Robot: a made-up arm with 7 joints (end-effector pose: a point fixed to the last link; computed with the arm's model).
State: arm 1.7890 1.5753 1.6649 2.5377 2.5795 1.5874 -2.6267
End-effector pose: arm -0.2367 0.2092 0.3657 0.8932 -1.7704 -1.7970
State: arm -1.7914 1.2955 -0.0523 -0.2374 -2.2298 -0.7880 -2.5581
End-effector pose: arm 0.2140 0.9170 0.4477 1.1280 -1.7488 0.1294
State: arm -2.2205 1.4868 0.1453 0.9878 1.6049 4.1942 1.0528
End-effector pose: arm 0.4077 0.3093 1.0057 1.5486 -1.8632 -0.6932
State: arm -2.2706 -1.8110 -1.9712 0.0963 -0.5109 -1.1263 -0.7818
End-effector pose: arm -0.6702 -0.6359 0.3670 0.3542 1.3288 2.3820
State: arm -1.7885 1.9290 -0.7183 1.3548 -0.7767 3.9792 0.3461
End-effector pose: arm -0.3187 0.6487 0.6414 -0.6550 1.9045 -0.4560
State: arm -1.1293 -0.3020 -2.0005 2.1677 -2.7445 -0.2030 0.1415
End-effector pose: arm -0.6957 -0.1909 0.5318 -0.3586 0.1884 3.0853
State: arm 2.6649 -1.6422 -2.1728 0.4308 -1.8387 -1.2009 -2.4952
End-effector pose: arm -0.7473 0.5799 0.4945 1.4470 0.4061 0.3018
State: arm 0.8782 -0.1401 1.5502 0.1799 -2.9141 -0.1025 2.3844
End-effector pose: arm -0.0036 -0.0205 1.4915 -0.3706 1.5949 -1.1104
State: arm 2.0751 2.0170 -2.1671 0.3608 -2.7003 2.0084 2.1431
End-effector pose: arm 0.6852 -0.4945 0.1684 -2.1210 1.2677 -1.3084
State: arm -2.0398 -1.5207 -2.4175 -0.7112 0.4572 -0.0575 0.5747
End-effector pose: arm -0.1888 -0.8641 0.2438 0.9842 -0.9774 -1.1475
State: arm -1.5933 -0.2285 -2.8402 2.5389 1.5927 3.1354 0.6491
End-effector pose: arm -0.1811 0.2402 0.3891 -1.3433 0.9288 -1.1090
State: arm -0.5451 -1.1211 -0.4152 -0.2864 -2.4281 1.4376 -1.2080
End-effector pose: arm 0.7446 -0.2294 0.9596 -0.2067 0.7674 -1.3325
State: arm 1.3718 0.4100 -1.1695 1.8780 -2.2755 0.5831 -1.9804
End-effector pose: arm 0.6895 0.1767 0.8200 -0.0364 1.4699 -1.1206
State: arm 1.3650 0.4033 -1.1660 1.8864 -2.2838 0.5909 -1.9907
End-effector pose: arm 0.6887 0.1795 0.8125 -0.0657 1.4679 -1.1356
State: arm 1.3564 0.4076 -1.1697 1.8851 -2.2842 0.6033 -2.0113
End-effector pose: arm 0.6902 0.1705 0.8136 -0.0792 1.4763 -1.1498
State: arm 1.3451 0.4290 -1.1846 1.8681 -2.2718 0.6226 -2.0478
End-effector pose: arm 0.6949 0.1428 0.8279 -0.0670 1.5008 -1.1617
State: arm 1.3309 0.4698 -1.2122 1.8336 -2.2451 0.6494 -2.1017
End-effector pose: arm 0.7009 0.0924 0.8552 -0.0262 1.5430 -1.1689
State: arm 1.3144 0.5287 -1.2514 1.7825 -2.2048 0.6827 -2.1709
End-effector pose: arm 0.7041 0.0180 0.8906 0.0416 1.5996 -1.1669
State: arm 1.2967 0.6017 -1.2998 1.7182 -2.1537 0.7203 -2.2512
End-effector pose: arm 0.6997 -0.0777 0.9259 0.1301 1.6646 -1.1532
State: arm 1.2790 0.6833 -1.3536 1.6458 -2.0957 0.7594 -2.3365
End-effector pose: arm 0.6842 -0.1877 0.9528 0.2315 1.7304 -1.1268
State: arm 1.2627 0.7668 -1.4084 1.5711 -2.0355 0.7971 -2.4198
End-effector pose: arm 0.6576 -0.3009 0.9658 0.3367 1.7898 -1.0904
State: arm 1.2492 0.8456 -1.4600 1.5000 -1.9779 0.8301 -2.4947
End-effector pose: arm 0.6236 -0.4056 0.9642 0.4377 1.8384 -1.0491
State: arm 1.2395 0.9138 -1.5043 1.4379 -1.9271 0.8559 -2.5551
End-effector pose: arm 0.5885 -0.4926 0.9522 0.5278 1.8743 -1.0078
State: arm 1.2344 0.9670 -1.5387 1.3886 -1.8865 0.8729 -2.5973
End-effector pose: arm 0.5585 -0.5569 0.9362 0.6022 1.8980 -0.9708
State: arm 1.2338 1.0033 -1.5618 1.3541 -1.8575 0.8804 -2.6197
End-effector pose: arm 0.5379 -0.5981 0.9223 0.6597 1.9116 -0.9400
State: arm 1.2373 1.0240 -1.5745 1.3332 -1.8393 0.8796 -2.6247
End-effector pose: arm 0.5277 -0.6199 0.9135 0.7010 1.9175 -0.9153
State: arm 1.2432 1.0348 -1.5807 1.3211 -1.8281 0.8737 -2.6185
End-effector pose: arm 0.5244 -0.6299 0.9089 0.7325 1.9189 -0.8947
